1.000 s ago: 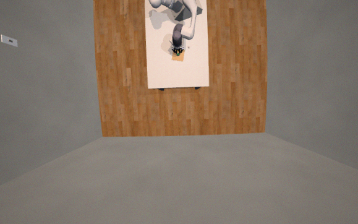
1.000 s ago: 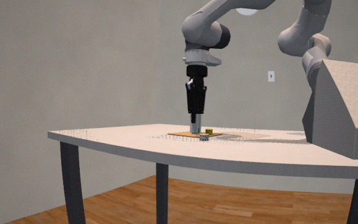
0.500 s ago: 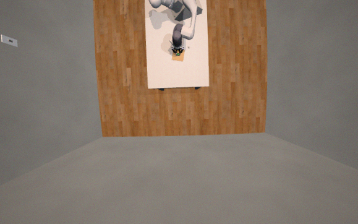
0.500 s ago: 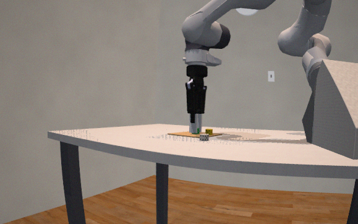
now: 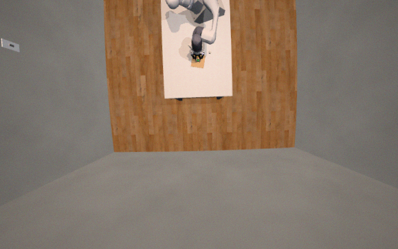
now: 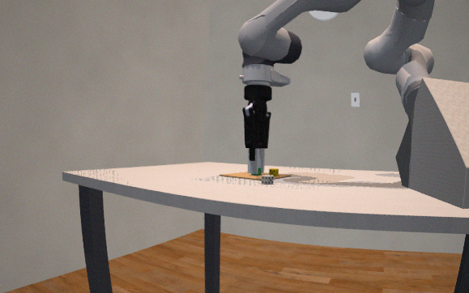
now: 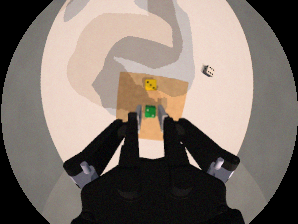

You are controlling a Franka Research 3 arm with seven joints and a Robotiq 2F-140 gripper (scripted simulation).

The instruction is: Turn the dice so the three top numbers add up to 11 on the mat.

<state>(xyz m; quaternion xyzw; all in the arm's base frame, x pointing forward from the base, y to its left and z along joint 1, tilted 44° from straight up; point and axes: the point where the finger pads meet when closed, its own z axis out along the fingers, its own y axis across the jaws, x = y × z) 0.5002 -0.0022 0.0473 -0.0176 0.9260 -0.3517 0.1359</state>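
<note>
My gripper is now 3 cm above the green die. Round my hand: yellow die: 5 cm behind, 1 cm to the left, 3 cm below; then white die: 8 cm behind, 13 cm to the left, 3 cm below; then tan mat: 4 cm below.
</note>
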